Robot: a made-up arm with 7 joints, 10 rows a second.
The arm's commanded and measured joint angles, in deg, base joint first. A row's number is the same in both.
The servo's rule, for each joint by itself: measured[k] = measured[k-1] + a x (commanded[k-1-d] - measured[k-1]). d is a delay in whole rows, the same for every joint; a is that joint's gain. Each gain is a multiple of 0.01, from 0.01 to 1. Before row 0 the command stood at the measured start. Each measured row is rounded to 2 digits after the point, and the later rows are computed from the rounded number. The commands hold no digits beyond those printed.
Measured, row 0:
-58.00 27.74 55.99 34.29 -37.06 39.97 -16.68
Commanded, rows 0 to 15:
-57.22 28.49 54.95 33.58 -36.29 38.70 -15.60
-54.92 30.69 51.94 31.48 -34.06 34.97 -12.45
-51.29 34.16 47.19 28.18 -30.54 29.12 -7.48
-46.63 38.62 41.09 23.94 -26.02 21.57 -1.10
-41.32 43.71 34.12 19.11 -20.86 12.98 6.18
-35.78 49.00 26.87 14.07 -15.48 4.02 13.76
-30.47 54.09 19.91 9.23 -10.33 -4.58 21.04
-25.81 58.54 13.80 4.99 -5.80 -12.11 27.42
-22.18 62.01 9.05 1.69 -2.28 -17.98 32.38
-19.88 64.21 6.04 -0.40 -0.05 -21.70 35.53
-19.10 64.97 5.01 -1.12 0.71 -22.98 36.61
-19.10 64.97 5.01 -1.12 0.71 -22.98 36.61
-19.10 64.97 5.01 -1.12 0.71 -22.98 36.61
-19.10 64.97 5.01 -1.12 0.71 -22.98 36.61
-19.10 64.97 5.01 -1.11 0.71 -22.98 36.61
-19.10 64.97 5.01 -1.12 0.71 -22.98 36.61
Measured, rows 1 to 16:
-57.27 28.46 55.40 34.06 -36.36 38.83 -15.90
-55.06 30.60 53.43 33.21 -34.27 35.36 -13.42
-51.52 34.02 49.87 31.55 -30.88 29.74 -9.14
-46.92 38.44 44.87 29.04 -26.46 22.39 -3.35
-41.66 43.50 38.74 25.76 -21.36 13.92 3.51
-36.13 48.78 31.97 21.90 -16.01 5.01 10.89
-30.81 53.88 25.10 17.72 -10.84 -3.62 18.20
-26.11 58.35 18.66 13.52 -6.25 -11.26 24.84
-22.42 61.86 13.18 9.62 -2.64 -17.31 30.27
-20.03 64.12 9.11 6.31 -0.28 -21.26 34.06
-19.16 64.94 6.77 3.86 0.62 -22.81 35.90
-19.10 64.97 5.77 2.22 0.70 -22.96 36.41
-19.10 64.97 5.34 1.12 0.71 -22.98 36.55
-19.10 64.97 5.15 0.38 0.71 -22.98 36.59
-19.10 64.97 5.07 -0.11 0.71 -22.98 36.60
-19.10 64.97 5.04 -0.44 0.71 -22.98 36.61
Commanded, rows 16 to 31:
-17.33 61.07 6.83 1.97 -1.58 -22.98 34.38
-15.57 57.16 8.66 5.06 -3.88 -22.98 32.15
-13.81 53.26 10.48 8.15 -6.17 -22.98 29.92
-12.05 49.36 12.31 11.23 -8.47 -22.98 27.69
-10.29 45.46 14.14 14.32 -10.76 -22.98 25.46
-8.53 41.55 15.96 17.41 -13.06 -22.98 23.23
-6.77 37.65 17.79 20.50 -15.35 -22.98 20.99
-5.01 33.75 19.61 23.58 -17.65 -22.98 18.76
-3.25 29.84 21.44 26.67 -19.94 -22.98 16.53
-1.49 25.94 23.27 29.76 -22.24 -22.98 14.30
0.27 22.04 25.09 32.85 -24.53 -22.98 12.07
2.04 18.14 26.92 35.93 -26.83 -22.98 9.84
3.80 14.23 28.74 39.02 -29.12 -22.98 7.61
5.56 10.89 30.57 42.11 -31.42 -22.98 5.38
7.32 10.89 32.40 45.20 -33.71 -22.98 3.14
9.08 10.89 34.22 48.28 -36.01 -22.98 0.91
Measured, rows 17 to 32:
-17.44 61.23 6.06 0.36 -1.37 -22.98 35.00
-15.68 57.32 7.54 1.91 -3.65 -22.98 32.95
-13.92 53.42 9.22 3.97 -5.94 -22.98 30.77
-12.16 49.52 10.98 6.37 -8.24 -22.98 28.55
-10.40 45.62 12.78 8.99 -10.53 -22.98 26.33
-8.64 41.71 14.59 11.77 -12.83 -22.98 24.10
-6.88 37.81 16.41 14.65 -15.12 -22.98 21.86
-5.12 33.91 18.23 17.60 -17.42 -22.98 19.63
-3.36 30.00 20.06 20.59 -19.71 -22.98 17.40
-1.60 26.10 21.89 23.62 -22.01 -22.98 15.17
0.16 22.20 23.71 26.67 -24.30 -22.98 12.94
1.93 18.30 25.54 29.73 -26.60 -22.98 10.71
3.69 14.39 27.36 32.80 -28.89 -22.98 8.48
5.45 11.03 29.19 35.87 -31.19 -22.98 6.25
7.21 10.90 31.02 38.95 -33.48 -22.98 4.01
8.97 10.89 32.84 42.03 -35.78 -22.98 1.78

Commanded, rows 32 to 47:
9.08 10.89 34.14 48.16 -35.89 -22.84 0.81
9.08 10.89 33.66 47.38 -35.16 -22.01 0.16
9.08 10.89 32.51 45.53 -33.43 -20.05 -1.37
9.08 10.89 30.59 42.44 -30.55 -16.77 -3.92
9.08 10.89 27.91 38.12 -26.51 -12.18 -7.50
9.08 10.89 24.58 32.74 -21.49 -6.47 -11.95
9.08 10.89 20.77 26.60 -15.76 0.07 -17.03
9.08 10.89 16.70 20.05 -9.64 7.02 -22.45
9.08 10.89 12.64 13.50 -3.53 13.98 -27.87
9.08 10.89 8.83 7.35 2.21 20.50 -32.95
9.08 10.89 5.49 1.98 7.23 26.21 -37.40
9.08 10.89 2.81 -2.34 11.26 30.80 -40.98
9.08 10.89 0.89 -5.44 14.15 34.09 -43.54
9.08 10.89 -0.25 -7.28 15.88 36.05 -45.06
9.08 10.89 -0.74 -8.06 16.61 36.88 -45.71
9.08 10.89 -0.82 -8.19 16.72 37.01 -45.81
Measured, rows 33 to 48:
9.07 10.89 33.58 44.05 -35.88 -22.85 1.08
9.08 10.89 33.63 45.15 -35.22 -22.09 0.42
9.08 10.89 32.99 45.28 -33.59 -20.25 -0.87
9.08 10.89 31.62 44.34 -30.82 -17.12 -3.07
9.08 10.89 29.51 42.29 -26.90 -12.67 -6.26
9.08 10.89 26.70 39.14 -21.98 -7.09 -10.36
9.08 10.89 23.32 35.00 -16.32 -0.65 -15.16
9.08 10.89 19.55 30.07 -10.24 6.25 -20.41
9.08 10.89 15.61 24.60 -4.13 13.21 -25.78
9.08 10.89 11.75 18.91 1.64 19.77 -30.94
9.08 10.89 8.18 13.32 6.73 25.57 -35.59
9.08 10.89 5.12 8.15 10.85 30.28 -39.47
9.08 10.89 2.71 3.67 13.85 33.71 -42.40
9.08 10.89 1.02 0.06 15.70 35.82 -44.32
9.08 10.89 0.02 -2.62 16.53 36.77 -45.32
9.08 10.89 -0.46 -4.46 16.70 36.99 -45.67

